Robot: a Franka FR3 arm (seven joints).
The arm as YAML. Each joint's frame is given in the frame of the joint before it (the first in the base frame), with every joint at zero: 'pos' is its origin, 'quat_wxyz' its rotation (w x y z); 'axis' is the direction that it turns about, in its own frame. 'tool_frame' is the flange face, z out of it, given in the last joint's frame.
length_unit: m
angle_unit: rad
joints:
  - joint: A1
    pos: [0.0, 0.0, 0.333]
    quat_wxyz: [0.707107, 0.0, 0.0, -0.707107]
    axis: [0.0, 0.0, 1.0]
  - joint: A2
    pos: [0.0, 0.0, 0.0]
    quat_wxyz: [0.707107, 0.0, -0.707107, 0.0]
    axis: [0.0, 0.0, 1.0]
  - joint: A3
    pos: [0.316, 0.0, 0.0]
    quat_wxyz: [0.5, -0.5, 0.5, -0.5]
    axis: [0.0, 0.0, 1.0]
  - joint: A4
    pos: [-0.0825, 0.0, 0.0]
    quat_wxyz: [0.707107, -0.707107, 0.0, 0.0]
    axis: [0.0, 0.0, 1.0]
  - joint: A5
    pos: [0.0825, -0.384, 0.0]
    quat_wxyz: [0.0, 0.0, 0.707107, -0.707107]
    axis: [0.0, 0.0, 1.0]
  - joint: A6
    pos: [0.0, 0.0, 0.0]
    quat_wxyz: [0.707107, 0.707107, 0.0, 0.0]
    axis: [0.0, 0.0, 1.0]
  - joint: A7
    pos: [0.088, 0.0, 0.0]
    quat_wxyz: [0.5, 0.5, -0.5, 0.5]
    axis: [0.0, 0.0, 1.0]
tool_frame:
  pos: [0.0, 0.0, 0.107]
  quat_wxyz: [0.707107, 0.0, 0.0, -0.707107]
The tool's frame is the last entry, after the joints.
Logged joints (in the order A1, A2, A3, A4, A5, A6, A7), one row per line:
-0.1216 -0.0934 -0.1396 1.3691 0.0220 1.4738 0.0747
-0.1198 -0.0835 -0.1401 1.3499 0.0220 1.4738 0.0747
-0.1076 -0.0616 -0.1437 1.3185 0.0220 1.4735 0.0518
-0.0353 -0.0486 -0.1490 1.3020 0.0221 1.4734 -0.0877
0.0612 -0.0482 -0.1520 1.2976 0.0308 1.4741 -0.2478
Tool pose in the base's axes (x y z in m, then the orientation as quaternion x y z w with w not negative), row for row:
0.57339 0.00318 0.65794 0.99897 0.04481 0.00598 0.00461
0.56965 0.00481 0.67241 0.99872 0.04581 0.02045 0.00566
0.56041 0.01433 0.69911 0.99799 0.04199 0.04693 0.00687
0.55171 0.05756 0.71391 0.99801 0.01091 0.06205 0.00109
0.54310 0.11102 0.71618 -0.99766 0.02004 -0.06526 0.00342
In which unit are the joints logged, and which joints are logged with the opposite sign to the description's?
The joints are logged in radians. Opposite sign: A2, A3, A4, A5, A7.
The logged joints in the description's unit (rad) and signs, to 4 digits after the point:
-0.1216 0.0934 0.1396 -1.3691 -0.0220 1.4738 -0.0747
-0.1198 0.0835 0.1401 -1.3499 -0.0220 1.4738 -0.0747
-0.1076 0.0616 0.1437 -1.3185 -0.0220 1.4735 -0.0518
-0.0353 0.0486 0.1490 -1.3020 -0.0221 1.4734 0.0877
0.0612 0.0482 0.1520 -1.2976 -0.0308 1.4741 0.2478

